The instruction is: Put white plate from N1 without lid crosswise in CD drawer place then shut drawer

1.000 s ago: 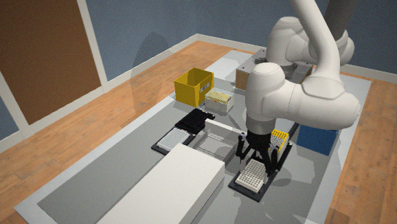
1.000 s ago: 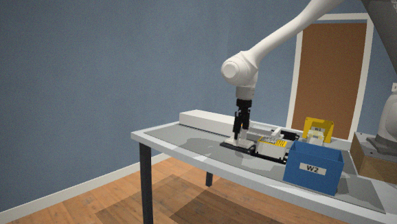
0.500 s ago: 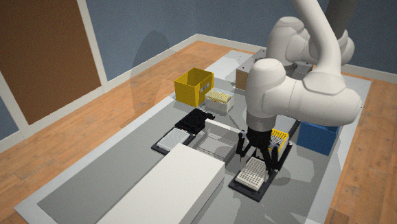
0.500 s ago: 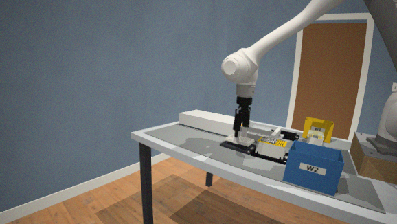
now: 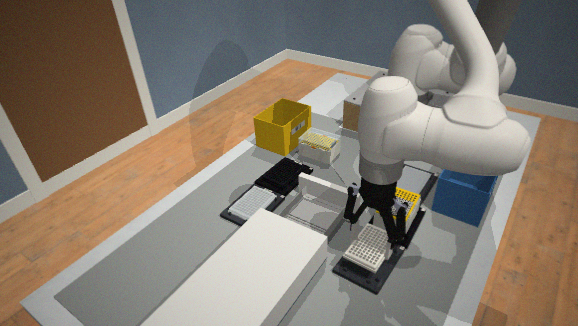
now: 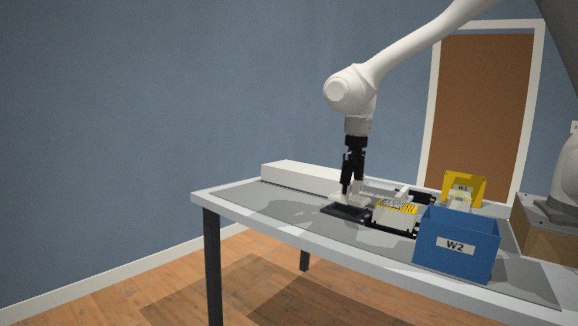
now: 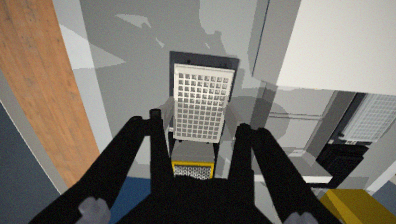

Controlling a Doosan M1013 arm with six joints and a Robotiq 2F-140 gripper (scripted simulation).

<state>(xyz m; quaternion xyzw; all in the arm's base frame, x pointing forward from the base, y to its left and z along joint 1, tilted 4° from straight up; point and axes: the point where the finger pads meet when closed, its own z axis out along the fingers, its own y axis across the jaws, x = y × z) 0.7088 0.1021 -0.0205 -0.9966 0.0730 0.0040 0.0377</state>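
The drawer is 190 mm to the right of my hand, 60 mm behind it and 50 mm below it. The rest, counted from my hand: white plate: 20 mm below; work nest N1: 70 mm below; yellow-topped tip box: 170 mm behind, 20 mm to the left, 20 mm below.
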